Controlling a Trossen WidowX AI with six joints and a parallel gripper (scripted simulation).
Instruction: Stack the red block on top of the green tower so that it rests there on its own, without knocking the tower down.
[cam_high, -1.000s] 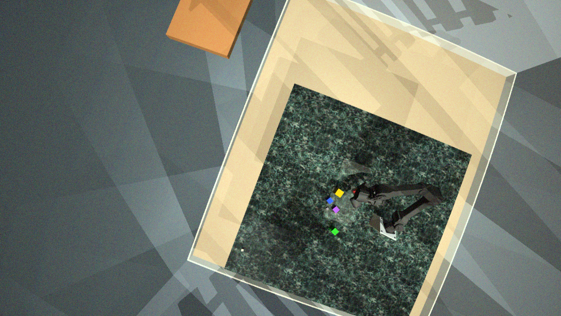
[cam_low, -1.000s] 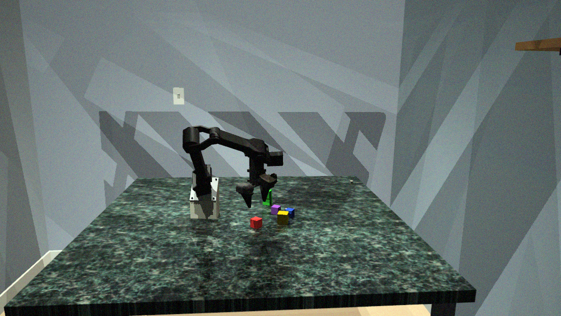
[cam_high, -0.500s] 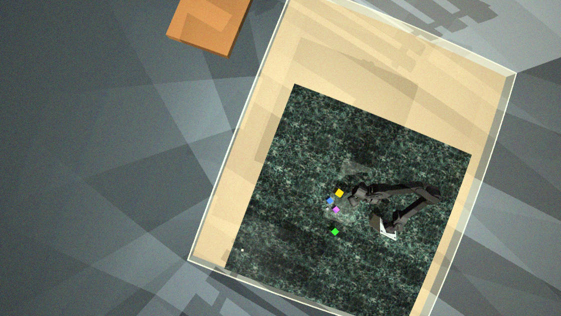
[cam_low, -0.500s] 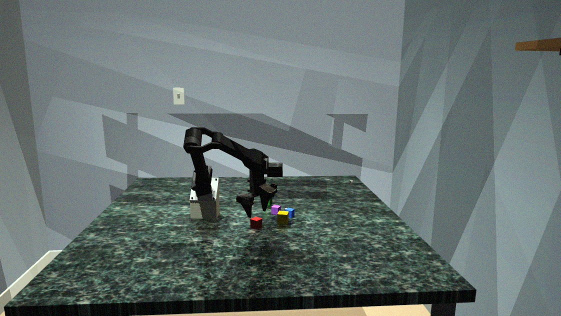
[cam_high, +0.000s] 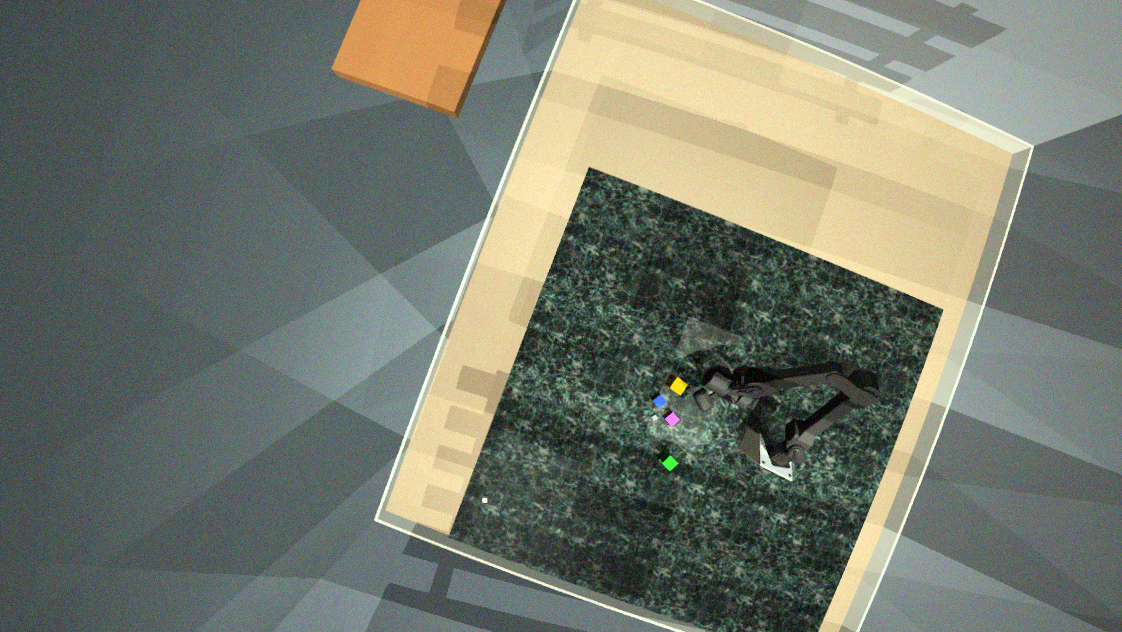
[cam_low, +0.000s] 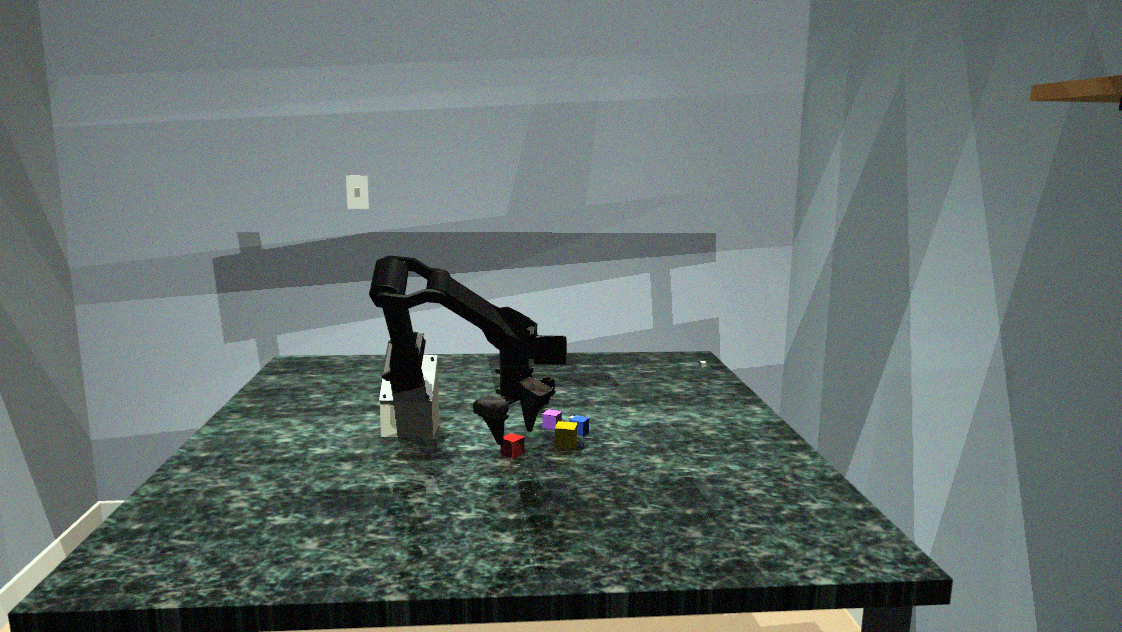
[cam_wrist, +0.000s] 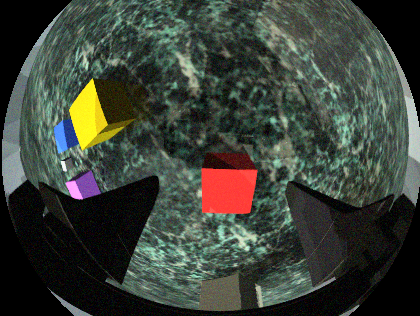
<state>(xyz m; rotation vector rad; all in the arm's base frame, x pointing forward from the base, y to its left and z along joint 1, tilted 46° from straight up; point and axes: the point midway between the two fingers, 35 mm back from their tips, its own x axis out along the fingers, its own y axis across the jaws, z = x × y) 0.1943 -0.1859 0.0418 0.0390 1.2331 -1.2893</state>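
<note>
Right now the red block is 1 cm behind my gripper tip and 2 cm below it. From my gripper tip the other things lie so: purple block 10 cm ahead, 14 cm to the left, 2 cm below; then yellow block 11 cm ahead, 3 cm to the left, 1 cm below; then blue block 15 cm ahead, 10 cm to the left, 2 cm below.
</note>
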